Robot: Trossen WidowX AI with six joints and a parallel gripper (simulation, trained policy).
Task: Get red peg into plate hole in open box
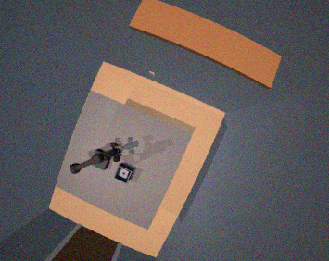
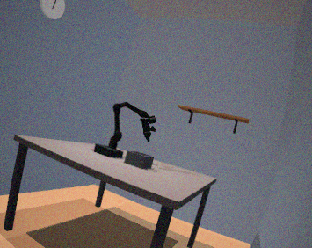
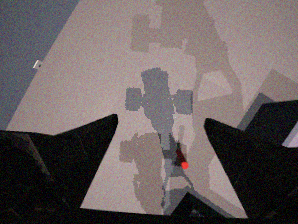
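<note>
The red peg is 6 cm behind my gripper tip, 9 cm to the right of it and 15 cm below it. Round my gripper tip: box 7 cm ahead, 29 cm to the right, 16 cm below; then plate 7 cm ahead, 29 cm to the right, 15 cm below.
</note>
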